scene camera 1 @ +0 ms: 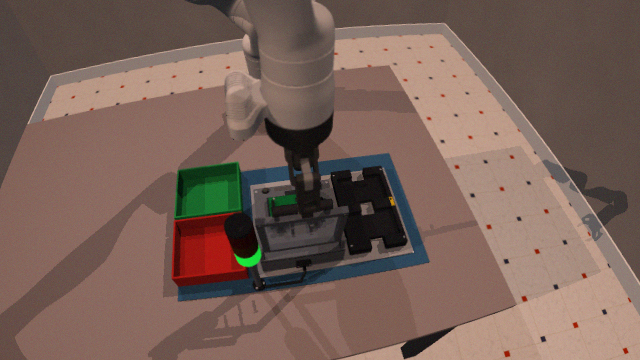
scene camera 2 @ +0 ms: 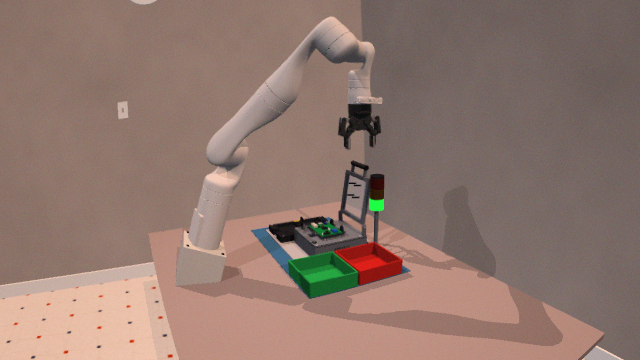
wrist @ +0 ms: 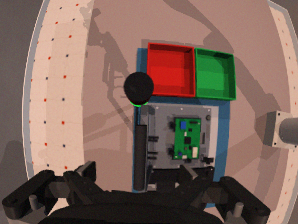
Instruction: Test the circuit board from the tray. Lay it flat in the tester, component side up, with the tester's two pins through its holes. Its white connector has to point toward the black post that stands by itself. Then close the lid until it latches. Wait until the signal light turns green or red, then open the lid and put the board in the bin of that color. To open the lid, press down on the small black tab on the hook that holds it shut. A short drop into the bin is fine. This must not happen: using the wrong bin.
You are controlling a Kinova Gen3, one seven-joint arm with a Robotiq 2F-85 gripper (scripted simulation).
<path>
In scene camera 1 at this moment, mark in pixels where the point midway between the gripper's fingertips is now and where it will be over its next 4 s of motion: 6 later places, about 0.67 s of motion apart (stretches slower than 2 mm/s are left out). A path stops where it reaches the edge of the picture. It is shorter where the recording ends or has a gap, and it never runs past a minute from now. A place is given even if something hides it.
My gripper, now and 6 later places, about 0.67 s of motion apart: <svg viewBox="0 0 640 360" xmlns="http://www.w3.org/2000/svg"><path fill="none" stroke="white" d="M301 186L301 182L300 175L299 162L295 135L290 122L289 121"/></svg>
</path>
